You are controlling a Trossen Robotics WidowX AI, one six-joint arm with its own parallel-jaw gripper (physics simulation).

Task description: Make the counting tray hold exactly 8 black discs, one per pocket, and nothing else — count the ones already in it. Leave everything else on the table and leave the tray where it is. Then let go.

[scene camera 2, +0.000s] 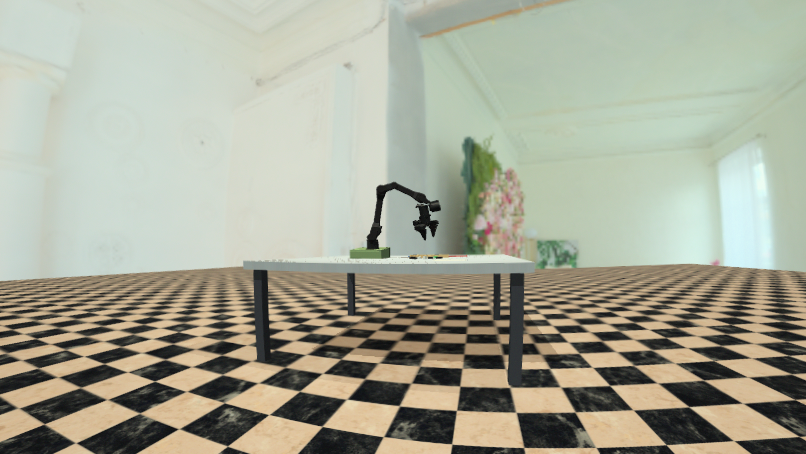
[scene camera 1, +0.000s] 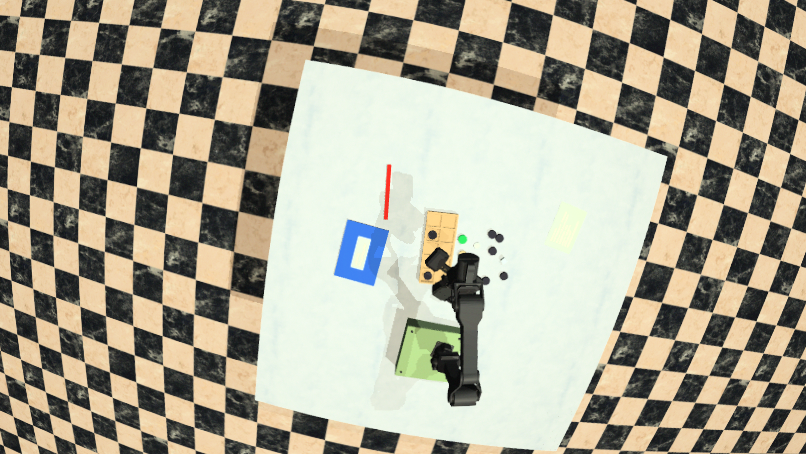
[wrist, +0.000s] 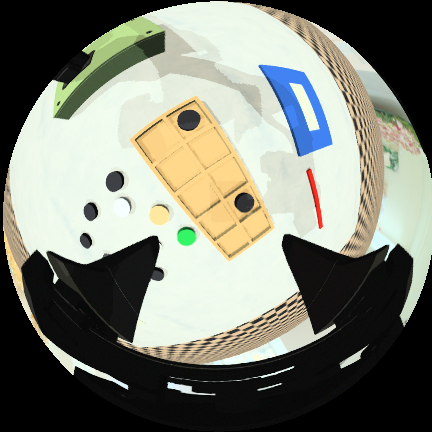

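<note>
The tan counting tray [scene camera 1: 445, 219] [wrist: 177, 167] has two columns of square pockets. One black disc [scene camera 1: 427, 275] [wrist: 188, 120] sits in the end pocket nearest the arm base, and another black disc [scene camera 1: 432, 234] [wrist: 244, 202] in the same column, second pocket from the far end. The other pockets look empty in the wrist view. Several loose black discs lie beside the tray, including one [wrist: 115, 181], a second [scene camera 1: 485, 280] [wrist: 90, 211] and a third [scene camera 1: 503, 275] [wrist: 86, 240]. My gripper [scene camera 2: 429, 237] [wrist: 221, 241] is open and empty, high above the tray; the arm hides part of the tray from above.
A green disc [scene camera 1: 462, 239] [wrist: 186, 236], a yellow disc [wrist: 159, 214] and a white disc [wrist: 122, 206] lie between tray and black discs. A blue frame [scene camera 1: 344, 253] [wrist: 280, 82] and red stick [scene camera 1: 387, 191] [wrist: 315, 199] lie across the tray. A pale yellow sheet [scene camera 1: 565, 227] lies farther right.
</note>
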